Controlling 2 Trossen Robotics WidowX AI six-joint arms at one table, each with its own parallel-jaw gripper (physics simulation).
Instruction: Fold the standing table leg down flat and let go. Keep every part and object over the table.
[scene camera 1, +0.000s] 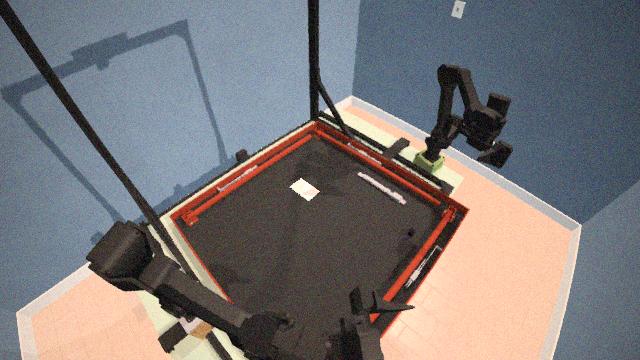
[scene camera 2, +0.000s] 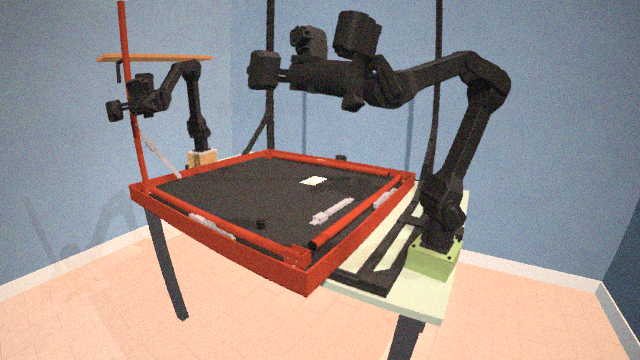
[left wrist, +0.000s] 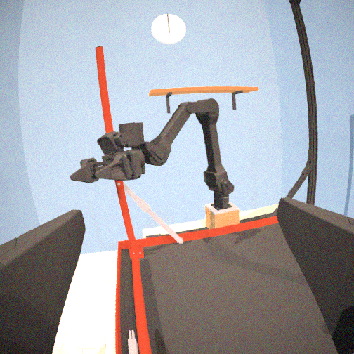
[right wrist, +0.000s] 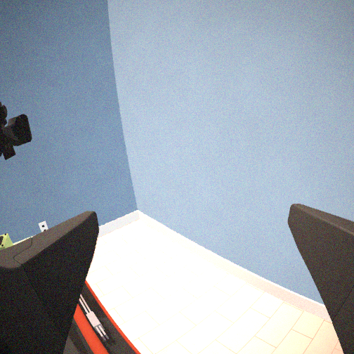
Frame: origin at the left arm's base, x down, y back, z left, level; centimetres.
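Seen in the pictures: left gripper, fingertip midpoint: (scene camera 1: 462, 148); right gripper, fingertip midpoint: (scene camera 1: 421, 335) (scene camera 2: 127, 107); left arm's base at its link origin: (scene camera 1: 431, 156) (scene camera 2: 437, 244); right arm's base at its link origin: (scene camera 2: 201, 150).
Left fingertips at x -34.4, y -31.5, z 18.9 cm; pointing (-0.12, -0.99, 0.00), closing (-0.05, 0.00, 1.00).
Observation:
Offsets run from my left fingertips to a thing's top centre. "pt": to the spot under its first point.
The standing red leg {pt dx -16.9, dy -51.3, dz +16.6 cm} (scene camera 2: 124, 35) (left wrist: 103, 85) rises upright from the far-left corner of the upturned red-rimmed table (scene camera 2: 225, 248) (left wrist: 200, 234) in scene camera 2. A pale brace {pt dx +23.7, dy -56.3, dz +6.3 cm} (scene camera 2: 160, 154) (left wrist: 150, 210) slants from the leg to the rim. My right gripper (scene camera 1: 385, 298) (scene camera 2: 114, 111) (left wrist: 81, 176) (right wrist: 196, 219) is open and empty, at mid-height beside the leg. In the left wrist view its arm covers part of the leg. My left gripper (scene camera 1: 497, 154) (scene camera 2: 263, 70) (left wrist: 182, 215) is open and empty, high up and away from the leg.
Red legs (scene camera 1: 417, 265) (scene camera 2: 357, 212) lie flat inside the rim. A white card {pt dx +36.5, dy -21.1, dz -37.5 cm} (scene camera 1: 305, 189) (scene camera 2: 313, 180), a pale bar {dx +34.2, dy +1.5, dz -20.6 cm} (scene camera 1: 382, 188) (scene camera 2: 332, 211) and a small black knob {dx +33.2, dy -4.7, dz -0.2 cm} (scene camera 1: 411, 233) (scene camera 2: 260, 224) are on the dark surface. Black posts (scene camera 1: 313, 50) (scene camera 2: 270, 110) stand behind.

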